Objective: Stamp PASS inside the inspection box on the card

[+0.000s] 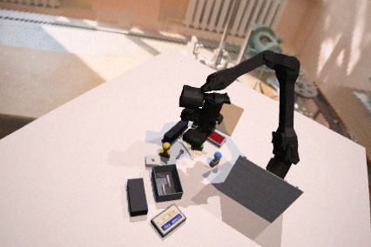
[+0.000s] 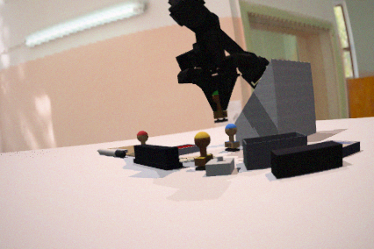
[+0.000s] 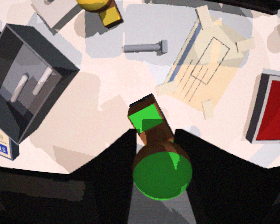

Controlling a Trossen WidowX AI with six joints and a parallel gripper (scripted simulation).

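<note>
Now: gripper tip 170 mm to the left of the red ink pad and 90 mm above it. From my gripper tip the other things lie so: blue-knobbed stamp: 80 mm below, 70 mm behind, 50 mm to the right; screw: 90 mm below, 50 mm ahead; green-knobbed stamp: right at my gripper tip.
</note>
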